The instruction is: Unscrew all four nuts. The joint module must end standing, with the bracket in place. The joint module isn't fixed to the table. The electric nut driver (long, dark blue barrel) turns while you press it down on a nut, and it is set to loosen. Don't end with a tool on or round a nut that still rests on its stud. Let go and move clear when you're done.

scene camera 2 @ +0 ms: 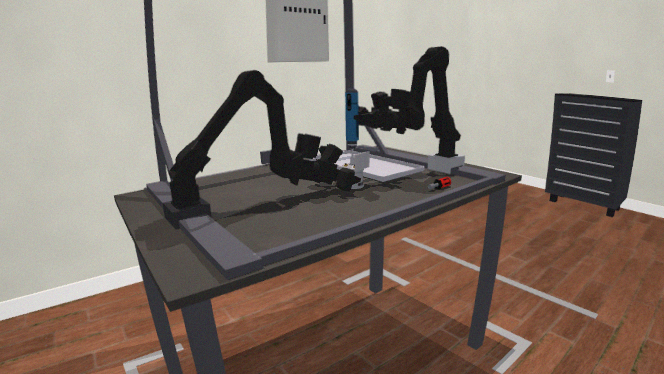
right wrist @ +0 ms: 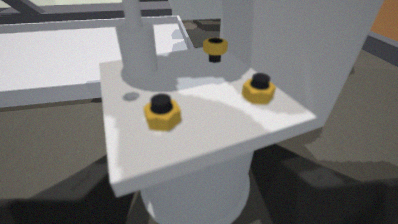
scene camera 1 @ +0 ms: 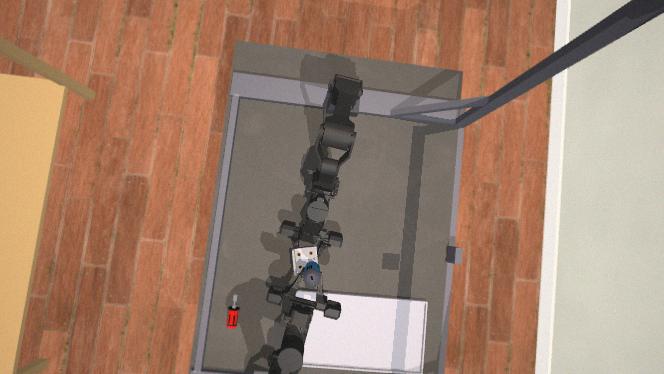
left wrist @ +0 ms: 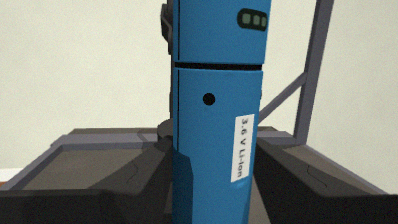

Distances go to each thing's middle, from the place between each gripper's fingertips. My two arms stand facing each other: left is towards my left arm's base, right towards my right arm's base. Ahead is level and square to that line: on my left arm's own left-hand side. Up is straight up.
Labels:
Now: the white bracket (right wrist: pixel 308 57) 4 cm above my right hand and 3 cm to the left of it. Also, from my right hand: white tray (scene camera 2: pixel 381 166) (21 cm to the left, 21 cm behind, 3 cm below).
Right now the white bracket is 2 cm ahead of my left hand, 4 cm to the right of it and 14 cm below it. From my left hand the other things lie so: white tray: 19 cm behind, 15 cm to the left, 21 cm below.

